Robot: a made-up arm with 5 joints. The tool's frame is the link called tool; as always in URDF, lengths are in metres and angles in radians.
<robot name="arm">
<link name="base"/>
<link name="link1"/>
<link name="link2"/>
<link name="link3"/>
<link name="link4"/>
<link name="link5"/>
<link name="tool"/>
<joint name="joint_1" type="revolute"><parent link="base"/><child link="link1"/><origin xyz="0.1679 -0.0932 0.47" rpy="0 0 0"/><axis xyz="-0.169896 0.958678 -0.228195"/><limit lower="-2.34" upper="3.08" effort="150" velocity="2.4"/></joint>
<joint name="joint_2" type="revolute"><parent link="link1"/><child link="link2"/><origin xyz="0.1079 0.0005 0.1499" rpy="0 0 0"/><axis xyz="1 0 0"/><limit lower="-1.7" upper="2.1" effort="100" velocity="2.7"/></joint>
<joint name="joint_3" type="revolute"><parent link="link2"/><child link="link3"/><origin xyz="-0.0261 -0.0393 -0.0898" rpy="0 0 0"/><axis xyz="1 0 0"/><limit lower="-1.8" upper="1.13" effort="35" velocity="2.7"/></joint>
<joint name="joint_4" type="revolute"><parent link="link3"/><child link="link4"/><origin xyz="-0.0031 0.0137 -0.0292" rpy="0 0 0"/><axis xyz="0 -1 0"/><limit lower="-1.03" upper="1.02" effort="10" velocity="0.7"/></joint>
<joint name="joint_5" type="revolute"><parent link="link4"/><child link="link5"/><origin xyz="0.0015 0.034 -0.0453" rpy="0 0 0"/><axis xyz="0.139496 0.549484 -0.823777"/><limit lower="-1.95" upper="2.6" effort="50" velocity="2.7"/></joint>
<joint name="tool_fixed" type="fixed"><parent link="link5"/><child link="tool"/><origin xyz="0.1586 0.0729 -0.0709" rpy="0 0 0"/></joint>
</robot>
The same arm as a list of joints. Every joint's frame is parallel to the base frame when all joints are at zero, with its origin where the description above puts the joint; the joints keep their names.
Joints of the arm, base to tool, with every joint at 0 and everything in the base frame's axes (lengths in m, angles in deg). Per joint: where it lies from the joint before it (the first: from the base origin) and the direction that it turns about. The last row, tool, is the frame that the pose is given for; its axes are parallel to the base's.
joint_1: xyz 0.1679 -0.0932 0.4700 axis -0.169896 0.958678 -0.228195
joint_2: xyz 0.1079 0.0005 0.1499 axis 1 0 0
joint_3: xyz -0.0261 -0.0393 -0.0898 axis 1 0 0
joint_4: xyz -0.0031 0.0137 -0.0292 axis 0 -1 0
joint_5: xyz 0.0015 0.0340 -0.0453 axis 0.139496 0.549484 -0.823777
tool: xyz 0.1586 0.0729 -0.0709
Joint limits (deg, base to tool): -134.07..176.47 -97.40..120.32 -103.13..64.74 -59.01..58.44 -111.73..148.97

